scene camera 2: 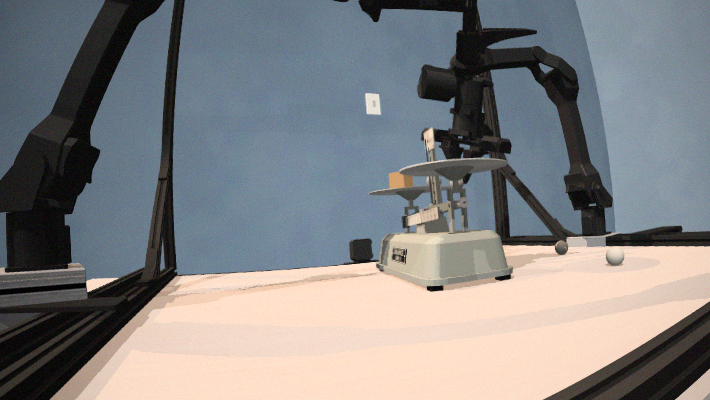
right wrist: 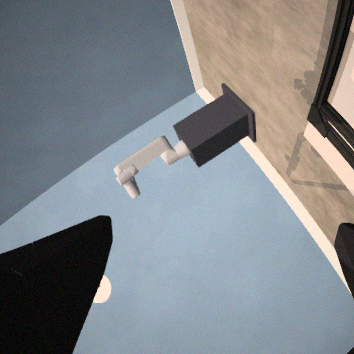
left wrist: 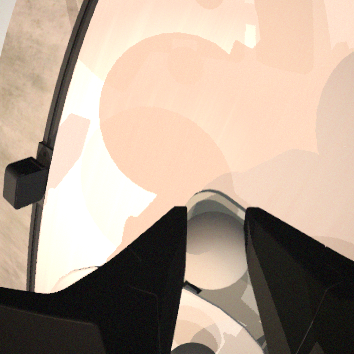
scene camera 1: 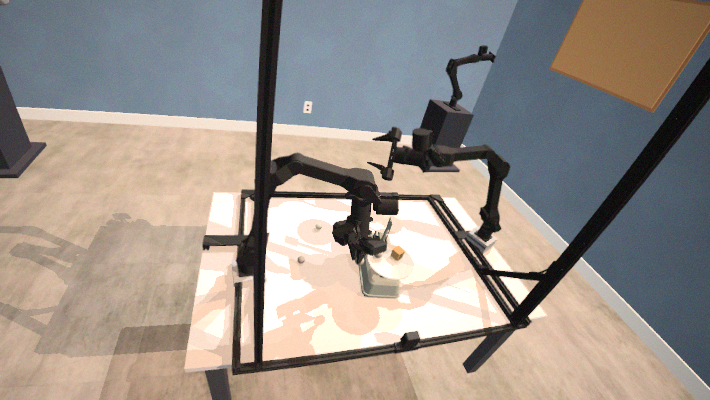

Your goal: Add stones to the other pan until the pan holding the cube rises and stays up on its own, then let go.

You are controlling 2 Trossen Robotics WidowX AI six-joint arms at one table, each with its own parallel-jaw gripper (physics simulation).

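Frame: origin at the left arm's base, x ahead, y left, z up, level; millimetres.
Where they show: left gripper, fingertip midpoint: (scene camera 2: 460, 182) (left wrist: 215, 218) (scene camera 1: 356, 261); right gripper, fingertip midpoint: (right wrist: 230, 233) (scene camera 1: 369, 150); left arm's base, origin of the base link: (scene camera 2: 594, 235) (scene camera 1: 248, 268); right arm's base, origin of the base link: (scene camera 2: 38, 268) (scene camera 1: 483, 235).
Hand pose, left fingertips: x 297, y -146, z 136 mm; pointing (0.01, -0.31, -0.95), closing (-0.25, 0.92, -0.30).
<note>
Things, the pixels of their centre, and the offset from my left fingertips. "pt": a spot on its surface instead.
- orange cube, body centre: (scene camera 2: 401, 181) (scene camera 1: 397, 253) 150 mm ahead, 7 mm left, 1 mm up
- pan, surface spot: (scene camera 2: 386, 192) pt 165 mm ahead, 20 mm right, 15 mm down
- pale green scale, body centre: (scene camera 2: 430, 201) (scene camera 1: 384, 245) 149 mm ahead, 85 mm left, 41 mm down
- pale round stone, body centre: (left wrist: 212, 249) 13 mm ahead, 3 mm left, 1 mm down
- dark round shape, surface spot: (left wrist: 192, 349) pt 71 mm ahead, 14 mm left, 1 mm down
- small black box, surface spot: (left wrist: 24, 182) (scene camera 2: 367, 244) (scene camera 1: 406, 333) pt 109 mm ahead, 205 mm right, 114 mm down
- scale's upright plate, surface spot: (scene camera 2: 430, 142) pt 145 mm ahead, 93 mm left, 53 mm up
The orange cube (scene camera 1: 398, 253) (scene camera 2: 397, 180) sits on one pan (scene camera 2: 386, 192) of the pale green scale (scene camera 1: 382, 288) (scene camera 2: 460, 257). The other pan (scene camera 2: 452, 166) is nearer in scene camera 2 and appears higher there. My left gripper (scene camera 1: 368, 256) (left wrist: 215, 218) is shut on a pale round stone (left wrist: 216, 250), held above the scale. In the left wrist view a dark round shape (left wrist: 192, 349) is cut off at the bottom edge; I cannot tell if it is a stone. Two loose stones, one pale (scene camera 1: 318, 227) (scene camera 2: 615, 256) and one grey (scene camera 1: 301, 259) (scene camera 2: 561, 247), lie on the table. My right gripper (scene camera 1: 372, 150) (right wrist: 230, 233) is open and empty, high up.
A black frame (scene camera 1: 320, 363) runs around the table, with a small black box (scene camera 1: 410, 340) (scene camera 2: 361, 250) (left wrist: 24, 182) on its front bar. The scale's upright plate (scene camera 1: 388, 229) (scene camera 2: 430, 142) stands close to the left gripper.
</note>
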